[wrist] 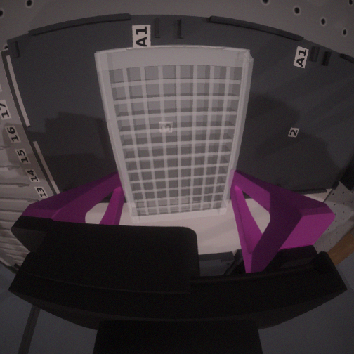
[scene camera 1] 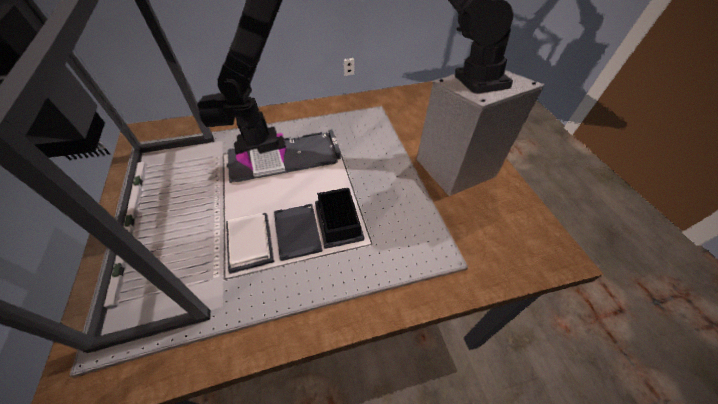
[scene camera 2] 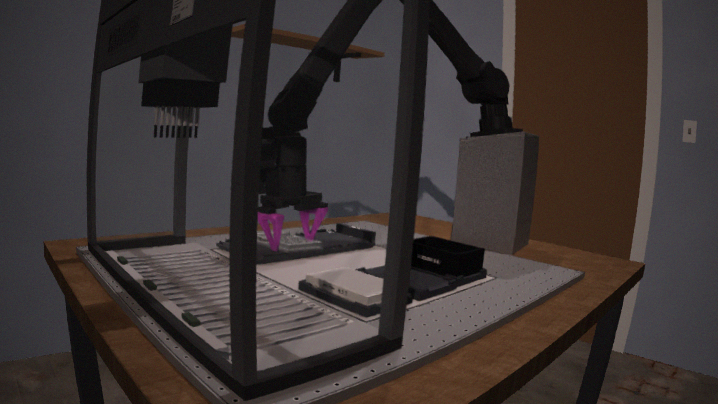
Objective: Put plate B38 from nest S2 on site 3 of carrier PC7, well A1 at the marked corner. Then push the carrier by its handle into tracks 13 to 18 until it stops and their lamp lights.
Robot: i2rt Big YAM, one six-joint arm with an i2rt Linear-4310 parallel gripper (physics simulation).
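The clear gridded plate (scene camera 1: 267, 163) (scene camera 2: 288, 241) (wrist: 175, 150) is between the magenta fingers of my gripper (scene camera 1: 264, 153) (scene camera 2: 292, 243) (wrist: 177, 175), which is shut on it. The plate is over site 3 of the dark carrier (scene camera 1: 311, 153) (scene camera 2: 333, 242) (wrist: 280, 100); the number 3 shows through it. An A1 label (wrist: 141, 36) is by its far left corner in the wrist view. Whether the plate is fully seated is hard to tell, and its own A1 marking is not readable. The carrier's handle (scene camera 1: 334, 144) (scene camera 2: 355, 232) is at the end away from the tracks (scene camera 1: 175, 211) (scene camera 2: 200, 291).
A white plate (scene camera 1: 248, 238) (scene camera 2: 343, 285), a bare dark nest (scene camera 1: 297, 232) and a black box (scene camera 1: 338, 213) (scene camera 2: 446, 255) stand in a row. A dark frame (scene camera 1: 150, 271) (scene camera 2: 246, 200) surrounds the tracks, with a pipette head (scene camera 2: 179, 92) hanging inside. Track labels 13 to 17 show in the wrist view.
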